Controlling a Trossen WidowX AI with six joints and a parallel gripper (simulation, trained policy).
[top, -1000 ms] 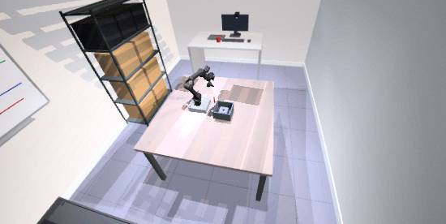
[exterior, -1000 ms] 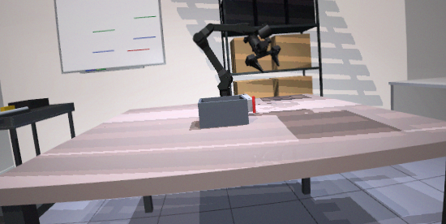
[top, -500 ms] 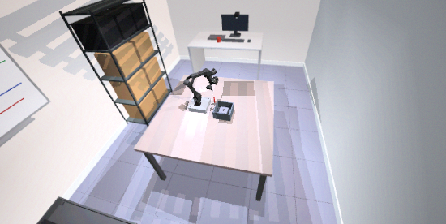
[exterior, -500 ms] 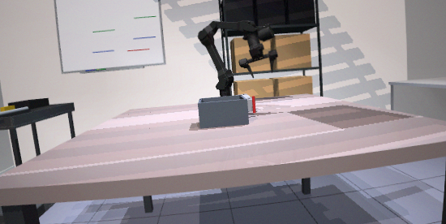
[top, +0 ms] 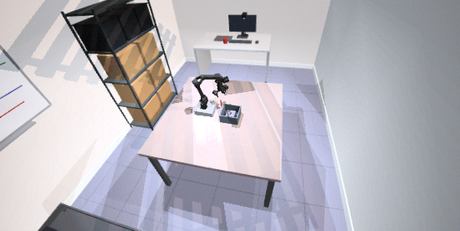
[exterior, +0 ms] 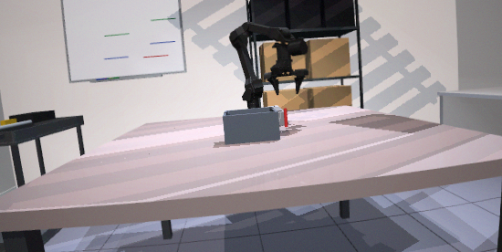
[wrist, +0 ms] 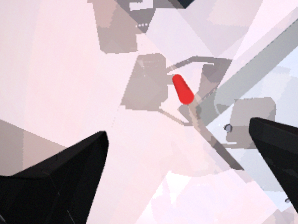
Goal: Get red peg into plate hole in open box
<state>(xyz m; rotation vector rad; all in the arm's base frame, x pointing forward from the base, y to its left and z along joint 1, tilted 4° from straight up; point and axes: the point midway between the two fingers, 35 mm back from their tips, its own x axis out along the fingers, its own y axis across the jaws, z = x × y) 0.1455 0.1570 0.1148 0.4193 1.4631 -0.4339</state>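
Right now my gripper tip is 10 mm past the red peg, 10 mm to the left of it and 100 mm above it. Also, from my gripper tip: pale plate 160 mm ahead, 160 mm to the right, 90 mm below; then grey box 160 mm ahead, 160 mm to the right, 110 mm below.
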